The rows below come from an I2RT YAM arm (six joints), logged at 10 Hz.
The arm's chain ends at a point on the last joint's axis. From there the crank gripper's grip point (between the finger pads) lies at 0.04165 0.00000 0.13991 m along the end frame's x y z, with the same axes.
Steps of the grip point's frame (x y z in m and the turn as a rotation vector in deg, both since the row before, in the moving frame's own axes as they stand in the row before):
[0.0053, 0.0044, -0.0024, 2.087, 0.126, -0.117]
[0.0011, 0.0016, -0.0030, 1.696, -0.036, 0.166]
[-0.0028, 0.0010, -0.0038, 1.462, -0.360, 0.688]
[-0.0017, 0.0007, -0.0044, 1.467, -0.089, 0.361]
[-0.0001, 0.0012, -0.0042, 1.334, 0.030, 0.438]
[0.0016, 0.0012, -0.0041, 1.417, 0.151, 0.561]
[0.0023, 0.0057, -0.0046, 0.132, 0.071, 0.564]
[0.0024, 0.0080, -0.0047, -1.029, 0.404, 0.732]
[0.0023, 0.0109, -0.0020, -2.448, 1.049, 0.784]
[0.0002, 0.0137, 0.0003, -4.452, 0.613, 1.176]
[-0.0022, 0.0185, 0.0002, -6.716, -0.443, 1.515]
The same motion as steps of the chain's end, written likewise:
[0.0050, 0.0096, -0.0022, 2.087, 0.126, -0.117]
[0.0012, 0.0056, -0.0030, 1.696, -0.036, 0.166]
[-0.0019, 0.0041, -0.0040, 1.462, -0.360, 0.688]
[-0.0015, 0.0040, -0.0044, 1.467, -0.089, 0.361]
[-0.0002, 0.0041, -0.0041, 1.334, 0.030, 0.438]
[0.0012, 0.0042, -0.0040, 1.417, 0.151, 0.561]
[0.0021, 0.0056, -0.0045, 0.132, 0.071, 0.564]
[0.0014, 0.0050, -0.0044, -1.029, 0.404, 0.732]
[-0.0002, 0.0044, -0.0011, -2.448, 1.049, 0.784]
[-0.0012, 0.0020, 0.0012, -4.452, 0.613, 1.176]
[-0.0009, 0.0010, 0.0009, -6.716, -0.443, 1.515]

